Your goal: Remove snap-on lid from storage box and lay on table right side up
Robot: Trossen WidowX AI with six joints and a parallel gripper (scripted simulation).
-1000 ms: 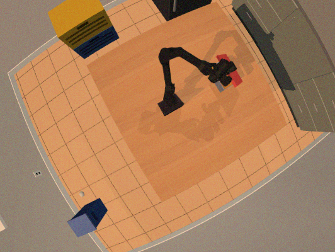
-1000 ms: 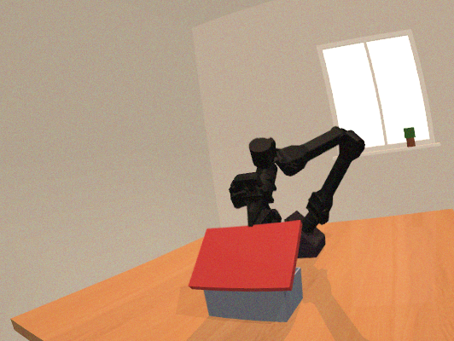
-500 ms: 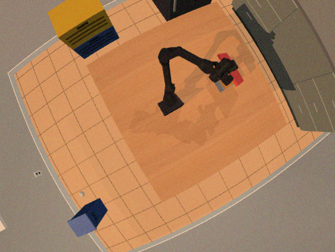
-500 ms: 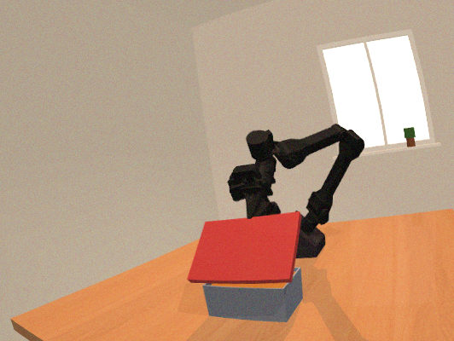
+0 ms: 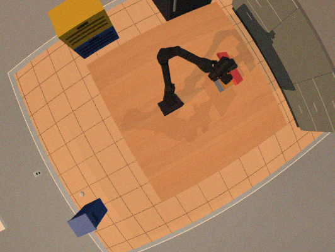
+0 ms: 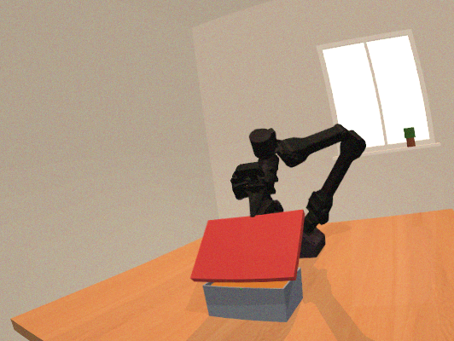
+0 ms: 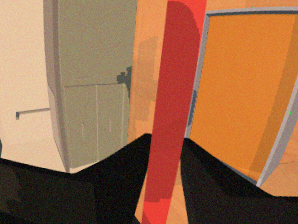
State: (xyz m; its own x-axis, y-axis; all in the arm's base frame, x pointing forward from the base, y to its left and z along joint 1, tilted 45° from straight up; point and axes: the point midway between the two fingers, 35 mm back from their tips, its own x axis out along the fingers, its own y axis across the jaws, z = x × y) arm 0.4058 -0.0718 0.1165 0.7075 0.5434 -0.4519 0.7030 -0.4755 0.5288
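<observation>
The red lid is 60 mm ahead of my gripper tip, 50 mm below it and 10 mm to the left of it. From my gripper tip the other things lie so: grey-blue storage box: 190 mm below, 30 mm ahead, 10 mm to the right.
</observation>
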